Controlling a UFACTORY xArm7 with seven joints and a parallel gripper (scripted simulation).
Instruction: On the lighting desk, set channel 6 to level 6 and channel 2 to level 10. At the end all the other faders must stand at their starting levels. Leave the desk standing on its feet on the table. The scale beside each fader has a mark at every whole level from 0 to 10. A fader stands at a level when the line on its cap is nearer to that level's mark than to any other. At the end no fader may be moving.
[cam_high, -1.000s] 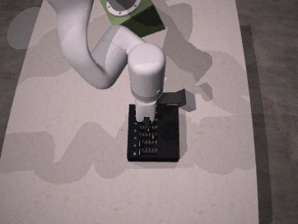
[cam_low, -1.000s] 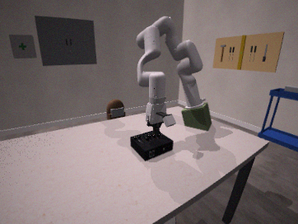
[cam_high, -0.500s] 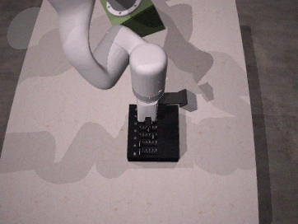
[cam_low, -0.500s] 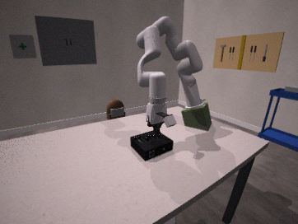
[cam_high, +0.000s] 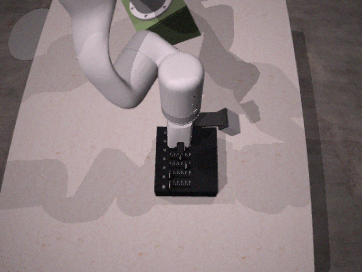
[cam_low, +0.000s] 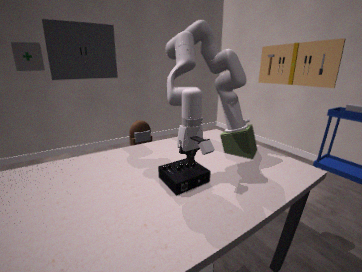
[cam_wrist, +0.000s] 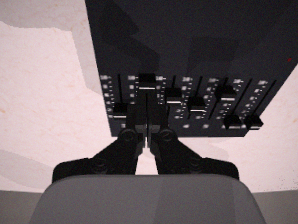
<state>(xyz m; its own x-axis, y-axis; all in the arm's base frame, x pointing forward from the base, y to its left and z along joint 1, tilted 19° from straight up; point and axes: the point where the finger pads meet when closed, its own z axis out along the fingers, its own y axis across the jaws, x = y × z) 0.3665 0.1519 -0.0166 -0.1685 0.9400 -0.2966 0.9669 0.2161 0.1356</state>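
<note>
Now: hand 2 cm to the right of the channel 2 fader cap and 1 cm above it. The rest, counted from my hand: channel 1 fader cap: 2 cm behind, 1 cm to the right, 1 cm below; channel 3 fader cap: 2 cm ahead, 1 cm to the left, 1 cm below; channel 4 fader cap: 4 cm ahead, 1 cm to the left, 1 cm below.
</note>
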